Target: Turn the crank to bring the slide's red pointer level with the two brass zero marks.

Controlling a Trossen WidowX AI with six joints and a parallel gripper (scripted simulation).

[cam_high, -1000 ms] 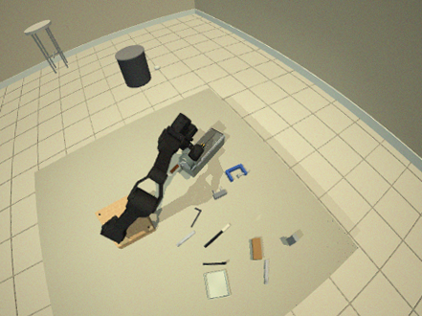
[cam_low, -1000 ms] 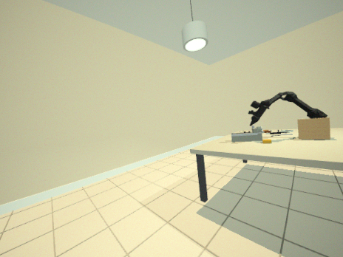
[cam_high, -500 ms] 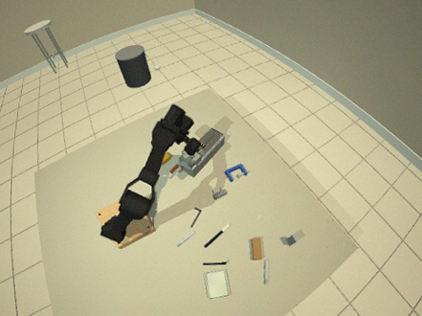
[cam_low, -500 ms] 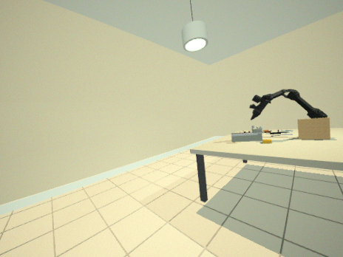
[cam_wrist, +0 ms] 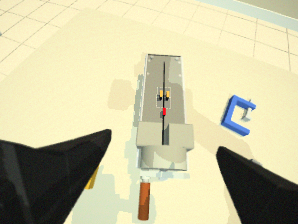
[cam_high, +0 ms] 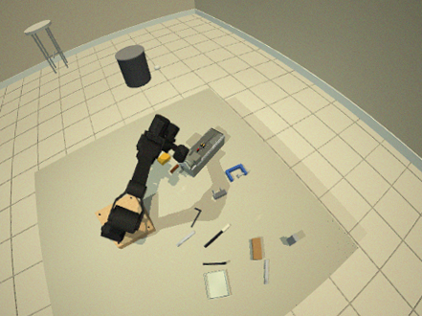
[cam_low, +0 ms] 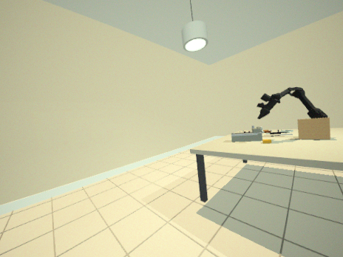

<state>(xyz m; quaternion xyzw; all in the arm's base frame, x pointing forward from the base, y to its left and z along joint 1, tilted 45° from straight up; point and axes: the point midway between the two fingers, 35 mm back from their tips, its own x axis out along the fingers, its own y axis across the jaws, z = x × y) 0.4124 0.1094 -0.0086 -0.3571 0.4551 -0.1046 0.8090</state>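
Now: gripper tip 13 cm above the brown crank handle and 6 cm past it. The rest, counted from my gripper tip: red pointer 12 cm below, 8 cm ahead, 1 cm to the left; then grey clamp 21 cm to the right, 19 cm below, 4 cm ahead; then orange block 19 cm below, 13 cm to the left, 6 cm behind.
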